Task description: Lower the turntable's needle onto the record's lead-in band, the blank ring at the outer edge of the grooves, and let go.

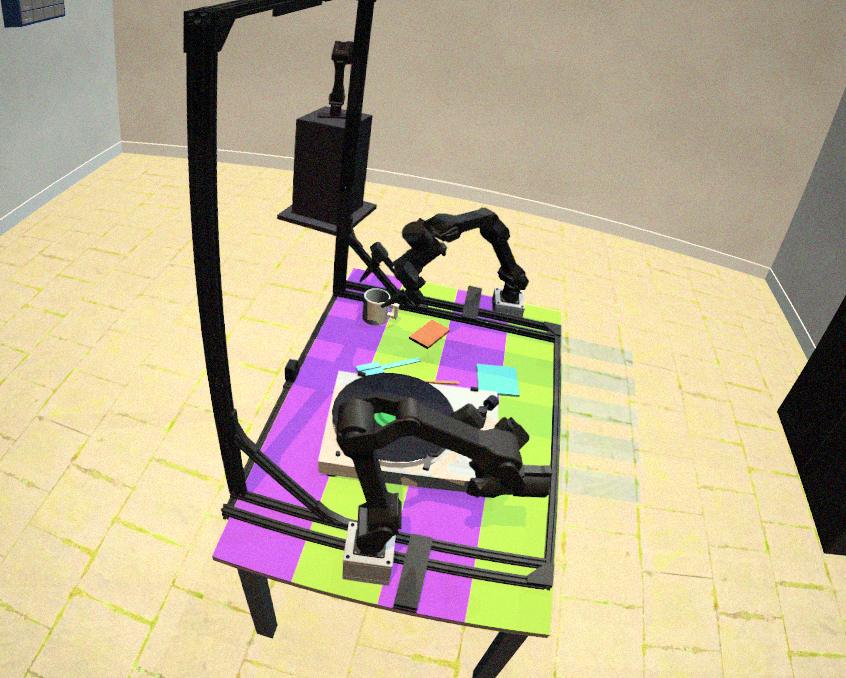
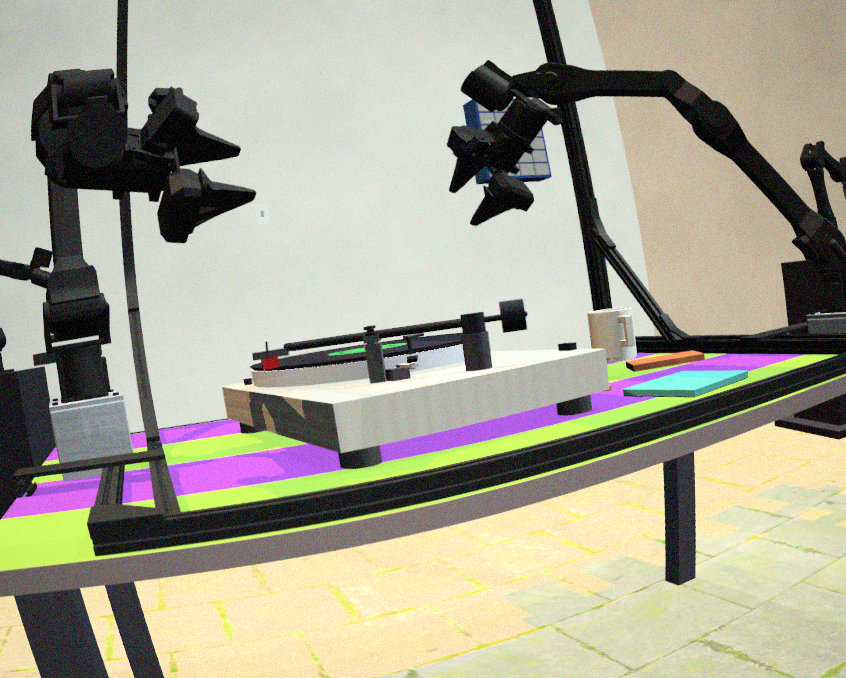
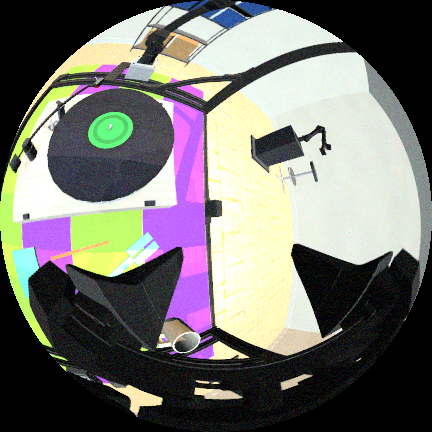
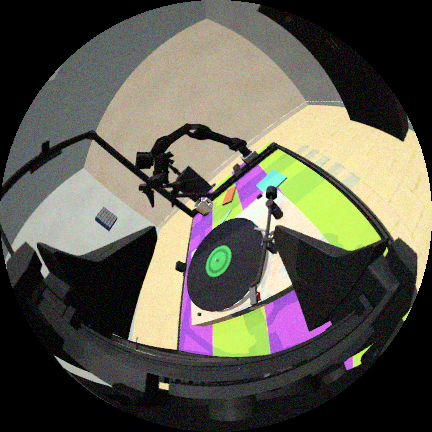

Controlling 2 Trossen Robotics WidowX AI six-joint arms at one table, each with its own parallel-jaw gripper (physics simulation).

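Pixels of known places: left gripper, fingertip midpoint: (image 1: 370,294) (image 2: 461,207) (image 3: 239,252) (image 4: 162,207); right gripper, fingertip midpoint: (image 1: 479,418) (image 2: 246,172) (image 4: 215,232); left arm's base at its link origin: (image 1: 509,297) (image 2: 843,310) (image 4: 246,153); right arm's base at its link origin: (image 1: 370,543) (image 2: 84,398) (image 3: 145,61).
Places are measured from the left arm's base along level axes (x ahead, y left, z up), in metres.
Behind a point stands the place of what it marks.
The turntable (image 1: 329,453) @(x 0.780, y -0.467, z 0.016 m) (image 2: 466,402) @(x 0.673, y -0.065, z -0.007 m) (image 3: 35,200) @(x 0.520, y -0.160, z 0.016 m) carries a black record (image 1: 395,384) @(x 0.542, y -0.337, z 0.044 m) (image 3: 95,170) @(x 0.553, y -0.318, z 0.044 m) (image 4: 235,232) @(x 0.597, y -0.248, z 0.044 m) with a green label (image 2: 374,348). Its black tonearm (image 2: 423,330) @(x 0.666, y -0.143, z 0.063 m) (image 3: 50,107) (image 4: 265,255) lies along the side, at the rest post (image 2: 374,356) @(x 0.712, y -0.170, z 0.044 m). The red-marked headshell (image 2: 270,361) @(x 0.806, y -0.236, z 0.053 m) (image 3: 97,84) @(x 0.788, y -0.248, z 0.060 m) (image 4: 255,295) @(x 0.810, y -0.234, z 0.069 m) appears just outside the record's edge; the needle tip is too small to see. My right gripper (image 2: 247,172) @(x 0.831, y -0.163, z 0.249 m) (image 4: 215,232) @(x 0.831, y -0.163, z 0.249 m) is open and empty, above and away from the headshell. My left gripper (image 2: 462,207) @(x 0.420, y -0.430, z 0.224 m) (image 3: 239,252) @(x 0.420, y -0.430, z 0.224 m) is open and empty, high near the mug.
A grey mug (image 1: 375,307) @(x 0.193, y -0.428, z 0.022 m) (image 2: 608,335) @(x 0.184, y -0.405, z -0.003 m) (image 4: 203,206) @(x 0.187, y -0.409, z 0.005 m) stands behind the turntable. An orange block (image 1: 429,333) @(x 0.204, y -0.255, z -0.039 m) (image 2: 665,360) @(x 0.225, y -0.228, z -0.039 m), a cyan pad (image 1: 497,379) @(x 0.375, y -0.049, z -0.039 m) (image 2: 684,383) @(x 0.397, y -0.028, z -0.039 m), a cyan tool (image 1: 388,365) @(x 0.372, y -0.364, z -0.043 m) and an orange stick (image 3: 80,250) @(x 0.416, y -0.258, z -0.042 m) lie nearby. A black frame (image 1: 204,211) @(x 0.917, y -0.661, z 0.681 m) surrounds the table.
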